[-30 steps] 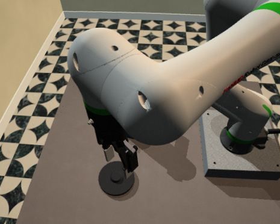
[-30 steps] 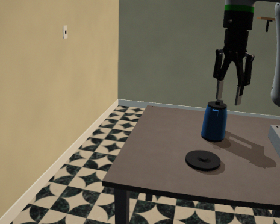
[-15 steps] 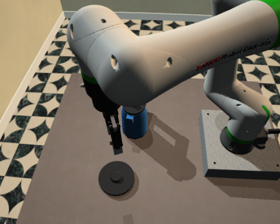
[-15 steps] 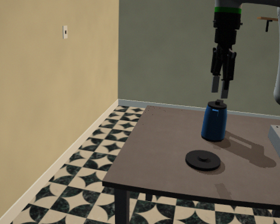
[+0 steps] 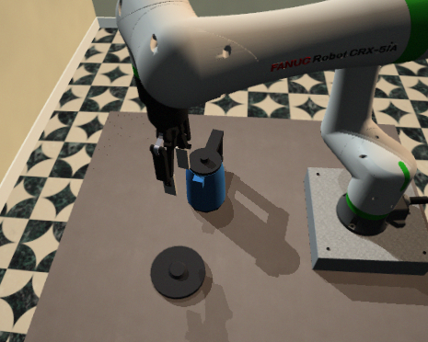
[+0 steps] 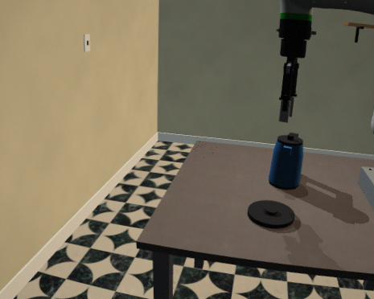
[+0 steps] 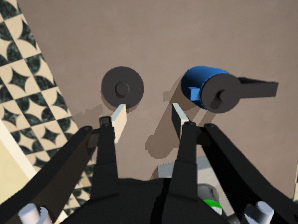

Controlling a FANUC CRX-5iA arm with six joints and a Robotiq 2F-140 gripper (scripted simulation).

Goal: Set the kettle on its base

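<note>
Now: hand 7 cm past the blue kettle, 19 cm to the left of it and 23 cm above it. The rest, counted from my hand: round black base: 2 cm ahead, 9 cm to the left, 31 cm below.
</note>
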